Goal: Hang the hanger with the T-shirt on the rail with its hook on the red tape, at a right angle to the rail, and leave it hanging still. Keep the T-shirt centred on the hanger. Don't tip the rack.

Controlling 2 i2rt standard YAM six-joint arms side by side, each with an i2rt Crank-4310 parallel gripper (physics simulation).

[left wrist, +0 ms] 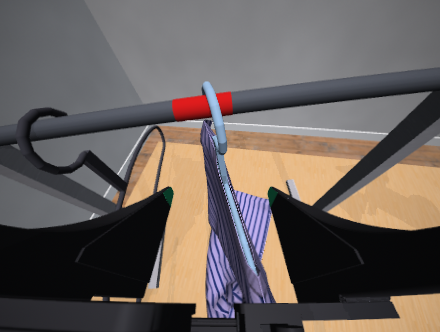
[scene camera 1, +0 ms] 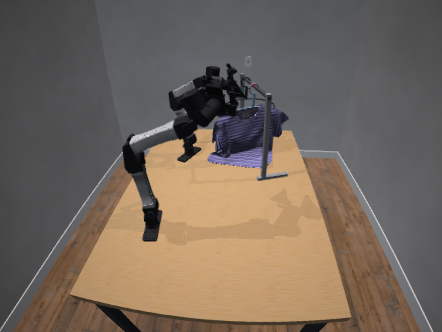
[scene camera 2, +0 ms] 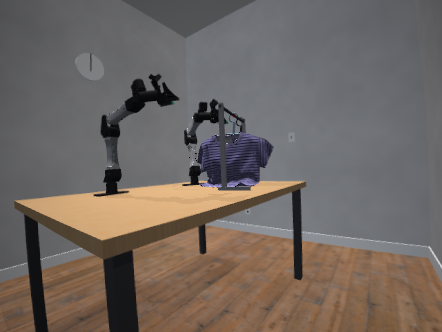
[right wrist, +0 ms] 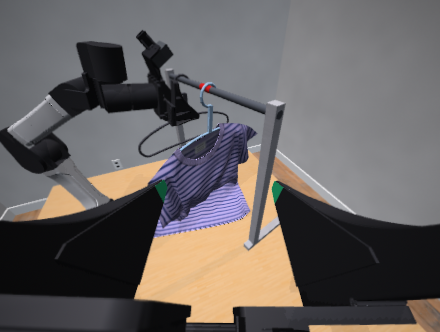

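Observation:
The striped purple T-shirt point(scene camera 1: 242, 132) point(scene camera 2: 230, 157) point(right wrist: 210, 170) is on the light-blue hanger point(left wrist: 240, 227) point(right wrist: 210, 117). The hanger's hook point(left wrist: 218, 122) is over the rail point(left wrist: 325, 91) on the right part of the red tape point(left wrist: 190, 108) point(right wrist: 205, 87), slanting across it. The shirt's lower part reaches the tabletop. Whether it is centred is hard to tell. The rack point(scene camera 1: 267, 135) point(scene camera 2: 222, 155) point(right wrist: 265, 175) stands upright. My left gripper point(left wrist: 220, 189) is open; the hanger and shirt show between its fingers, apart from both fingertips. My right gripper point(scene camera 2: 172, 100) point(right wrist: 219, 183) is open and empty, away from the rack.
A dark hanger hook point(left wrist: 30, 131) hangs on the rail to the left of the tape in the left wrist view. Its thin dark loop point(right wrist: 141, 147) spreads behind the shirt in the right wrist view. The rack's feet point(scene camera 1: 272, 176) rest on the wooden table point(scene camera 1: 210, 270).

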